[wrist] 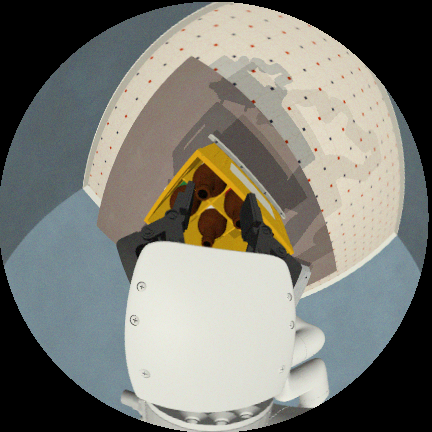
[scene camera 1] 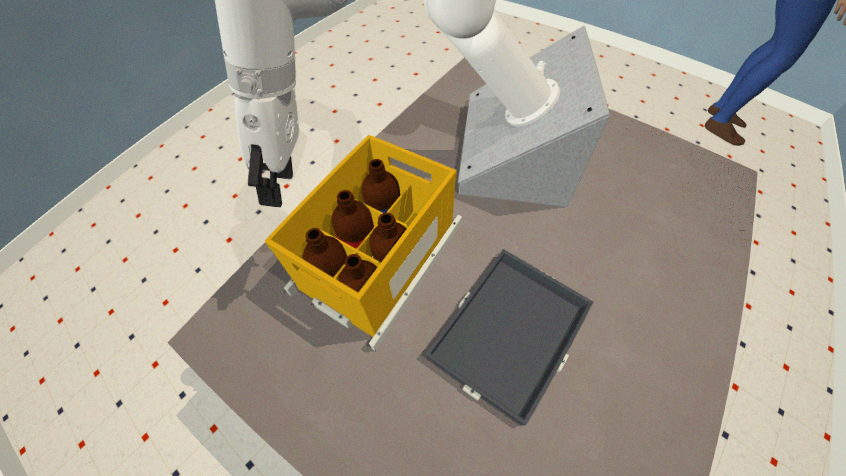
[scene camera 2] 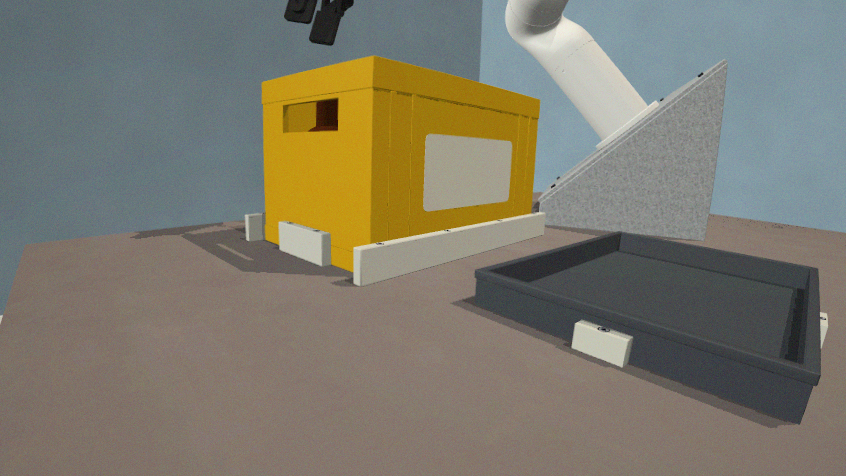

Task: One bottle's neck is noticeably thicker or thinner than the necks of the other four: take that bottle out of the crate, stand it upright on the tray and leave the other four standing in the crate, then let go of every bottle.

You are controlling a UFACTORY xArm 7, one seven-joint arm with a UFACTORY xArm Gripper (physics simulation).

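Places are measured from the arm's base along level axes (x back, y right, z up), in centimetres.
Pixels of known places: gripper, fingertip midpoint: (wrist: 218, 196) (scene camera 1: 276, 190) (scene camera 2: 309, 33); arm's base, origin of the base link: (scene camera 1: 532, 104) (scene camera 2: 628, 128).
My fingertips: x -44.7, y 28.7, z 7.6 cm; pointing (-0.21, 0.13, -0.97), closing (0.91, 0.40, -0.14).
For each thing: its top centre in the pictures, then the offset to it from my fingertips. "spot": a spot on its surface instead.
- yellow crate, middle of its top: (scene camera 2: 411, 88) (scene camera 1: 364, 203) (wrist: 219, 238) dx +6.7, dy -9.9, dz -6.2 cm
- dark grey tray, surface spot: (scene camera 2: 698, 296) (scene camera 1: 525, 331) spot: dx +3.2, dy -40.9, dz -23.2 cm
- white rail, middle of its top: (scene camera 2: 475, 225) (scene camera 1: 419, 274) dx +5.4, dy -19.7, dz -20.7 cm
Five brown bottles stand in the yellow crate (scene camera 1: 331, 290) (scene camera 2: 319, 177) (wrist: 212, 150): front left (scene camera 1: 324, 253) (wrist: 210, 180), front right (scene camera 1: 357, 273) (wrist: 182, 200), middle left (scene camera 1: 351, 220) (wrist: 234, 205), middle right (scene camera 1: 387, 236) (wrist: 212, 222) and back left (scene camera 1: 380, 188). I cannot tell for certain which neck differs. The dark grey tray (scene camera 1: 508, 331) (scene camera 2: 698, 296) holds no bottle. My gripper (scene camera 1: 270, 188) (scene camera 2: 311, 22) (wrist: 218, 196) is partly open and empty, high above the crate's level, left of it in scene camera 1. Its fingers partly hide the bottles in the wrist view.
A white rail (scene camera 1: 414, 284) (scene camera 2: 449, 239) lies along the crate's tray side. Low white blocks sit at the crate's front end and around the tray. The grey wedge base (scene camera 1: 532, 153) (scene camera 2: 650, 171) stands behind the crate. A person in blue trousers (scene camera 1: 763, 71) is at the far right.
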